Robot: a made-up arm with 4 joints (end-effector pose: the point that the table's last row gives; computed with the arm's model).
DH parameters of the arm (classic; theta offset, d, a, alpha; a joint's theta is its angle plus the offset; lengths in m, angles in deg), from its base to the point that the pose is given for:
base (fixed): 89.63 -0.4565 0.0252 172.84
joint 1: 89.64 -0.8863 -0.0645 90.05
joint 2: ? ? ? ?
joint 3: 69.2 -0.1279 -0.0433 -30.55
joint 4: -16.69 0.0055 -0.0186 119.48
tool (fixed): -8.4 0.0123 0 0
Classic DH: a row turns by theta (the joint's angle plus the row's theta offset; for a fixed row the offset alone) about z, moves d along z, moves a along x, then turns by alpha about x.
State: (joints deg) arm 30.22 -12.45 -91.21 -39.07
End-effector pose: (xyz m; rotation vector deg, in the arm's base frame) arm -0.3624 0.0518 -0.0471 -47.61 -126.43 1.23
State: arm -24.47 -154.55 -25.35 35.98
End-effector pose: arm 0.2674 0.0744 0.5982 52.63 -138.48 6.57
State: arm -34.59 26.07 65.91 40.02
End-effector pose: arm -0.3782 -0.3152 0.2767 -59.84 112.83 2.22
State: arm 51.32 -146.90 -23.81 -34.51
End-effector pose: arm 0.0305 -0.3758 0.5215 92.47 136.09 -11.33
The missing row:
joint 2: -47.56 0 -0.4291 0
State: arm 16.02 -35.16 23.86 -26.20
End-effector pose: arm -0.2682 -0.0494 -0.0182 -0.71 -33.94 -2.77
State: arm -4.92 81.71 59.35 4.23
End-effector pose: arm -0.4843 -0.1293 0.6322 -9.24 144.45 0.94
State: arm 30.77 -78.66 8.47 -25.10
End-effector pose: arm 0.0001 -0.1626 0.0370 -25.92 -87.23 -13.56
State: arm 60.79 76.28 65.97 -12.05
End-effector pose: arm -0.4325 0.2938 0.6074 78.54 112.67 -21.28
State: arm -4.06 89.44 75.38 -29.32
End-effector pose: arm -0.4531 -0.1278 0.6661 13.90 138.98 -1.11
